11 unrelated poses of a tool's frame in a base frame.
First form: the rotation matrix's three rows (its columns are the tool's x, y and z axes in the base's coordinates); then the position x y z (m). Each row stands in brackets.
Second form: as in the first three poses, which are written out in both.
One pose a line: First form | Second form
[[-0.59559, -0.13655, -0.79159], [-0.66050, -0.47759, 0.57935], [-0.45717, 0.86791, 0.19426]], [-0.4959, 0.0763, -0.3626] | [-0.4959, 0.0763, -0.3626, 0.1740, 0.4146, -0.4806, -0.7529]
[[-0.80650, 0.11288, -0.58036], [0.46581, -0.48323, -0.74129], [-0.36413, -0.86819, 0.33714]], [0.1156, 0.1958, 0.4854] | [0.1156, 0.1958, 0.4854, 0.1089, -0.2914, -0.4965, 0.8104]
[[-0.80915, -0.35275, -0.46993], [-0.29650, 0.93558, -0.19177], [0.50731, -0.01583, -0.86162]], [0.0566, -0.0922, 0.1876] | [0.0566, -0.0922, 0.1876, 0.2573, 0.1709, -0.9495, 0.0547]
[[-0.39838, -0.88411, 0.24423], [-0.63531, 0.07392, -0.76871], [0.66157, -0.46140, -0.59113]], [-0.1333, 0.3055, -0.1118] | [-0.1333, 0.3055, -0.1118, 0.1453, 0.5289, -0.7182, 0.4282]
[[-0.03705, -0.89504, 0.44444], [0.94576, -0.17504, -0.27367], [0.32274, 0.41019, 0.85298]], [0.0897, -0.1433, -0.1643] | [0.0897, -0.1433, -0.1643, 0.6405, 0.2669, 0.0475, 0.7185]
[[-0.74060, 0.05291, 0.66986], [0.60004, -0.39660, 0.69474], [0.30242, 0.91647, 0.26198]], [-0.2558, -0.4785, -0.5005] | [-0.2558, -0.4785, -0.5005, 0.1766, 0.3139, 0.5201, 0.7745]
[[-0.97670, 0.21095, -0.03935], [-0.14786, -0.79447, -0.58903], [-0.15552, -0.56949, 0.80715]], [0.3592, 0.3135, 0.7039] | [0.3592, 0.3135, 0.7039, 0.0948, 0.0515, 0.3062, -0.9458]
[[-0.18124, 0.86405, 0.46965], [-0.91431, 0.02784, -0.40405], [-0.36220, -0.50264, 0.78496]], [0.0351, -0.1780, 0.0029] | [0.0351, -0.1780, 0.0029, 0.6387, -0.0386, 0.3256, -0.6961]
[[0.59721, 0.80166, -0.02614], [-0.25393, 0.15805, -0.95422], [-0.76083, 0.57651, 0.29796]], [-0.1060, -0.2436, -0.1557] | [-0.1060, -0.2436, -0.1557, 0.7165, 0.5341, 0.2564, -0.3683]
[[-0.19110, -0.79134, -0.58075], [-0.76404, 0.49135, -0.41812], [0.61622, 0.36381, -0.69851]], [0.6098, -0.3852, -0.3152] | [0.6098, -0.3852, -0.3152, 0.3879, 0.5040, -0.7715, 0.0176]
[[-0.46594, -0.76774, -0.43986], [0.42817, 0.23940, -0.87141], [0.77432, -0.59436, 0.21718]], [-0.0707, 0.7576, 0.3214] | [-0.0707, 0.7576, 0.3214, 0.4977, 0.1392, -0.6100, 0.6008]
